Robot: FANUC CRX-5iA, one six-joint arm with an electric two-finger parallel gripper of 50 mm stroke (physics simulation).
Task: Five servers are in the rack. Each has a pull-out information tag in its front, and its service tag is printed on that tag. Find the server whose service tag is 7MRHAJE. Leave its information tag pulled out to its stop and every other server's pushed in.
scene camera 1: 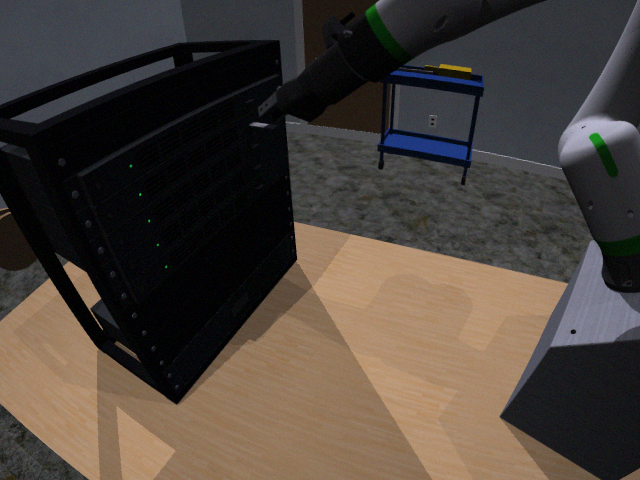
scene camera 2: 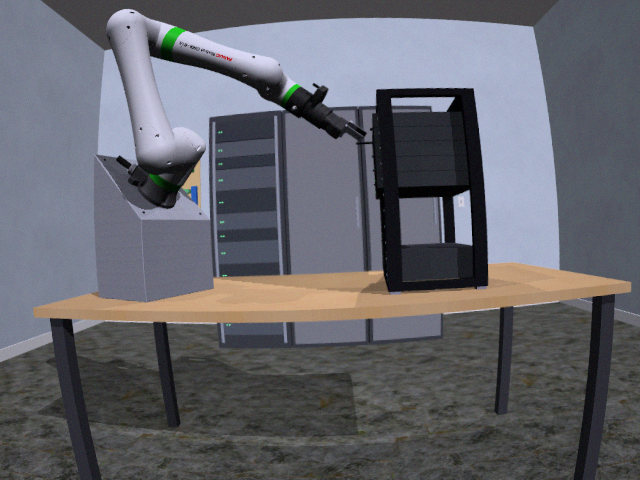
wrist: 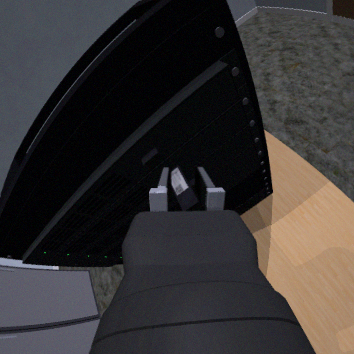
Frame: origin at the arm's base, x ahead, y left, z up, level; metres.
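Seen in the pictures: gripper, fingertip midpoint: (scene camera 1: 267, 115) (scene camera 2: 363, 137) (wrist: 182, 176); arm's base at its link origin: (scene camera 2: 156, 194).
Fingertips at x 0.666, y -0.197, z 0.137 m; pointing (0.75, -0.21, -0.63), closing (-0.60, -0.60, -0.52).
Note:
Offsets run from my fingertips to a thing's top centre.
The black rack @(0.216 m ahead, 0.052 m left, 0.115 m up) (scene camera 1: 46, 136) (scene camera 2: 391, 232) (wrist: 195, 37) holds the stacked servers, with green lights on their fronts. One information tag @(0.023 m ahead, 0.005 m left, 0.015 m down) (scene camera 1: 264, 125) (scene camera 2: 364, 143) (wrist: 182, 189) sticks out of the second server from the top; its pale label is too small to read. The top server's tag @(0.029 m ahead, 0.003 m left, 0.029 m up) (scene camera 1: 250, 100) (wrist: 149, 156) is pushed in. Lower tags @(0.029 m ahead, 0.003 m left, 0.060 m down) (scene camera 1: 254, 146) are dark and look pushed in. My gripper (scene camera 1: 266, 110) (scene camera 2: 361, 132) (wrist: 182, 176) is open and empty at the rack's front, just above the pulled-out tag. In the wrist view that tag shows between the fingers.
The rack stands on the wooden table (scene camera 1: 289, 392) (scene camera 2: 310, 313). The arm's grey pedestal (scene camera 1: 563, 392) (scene camera 2: 118, 248) stands opposite its front. A blue cart (scene camera 1: 426, 149) and tall server cabinets (scene camera 2: 325, 191) stand beyond the table.

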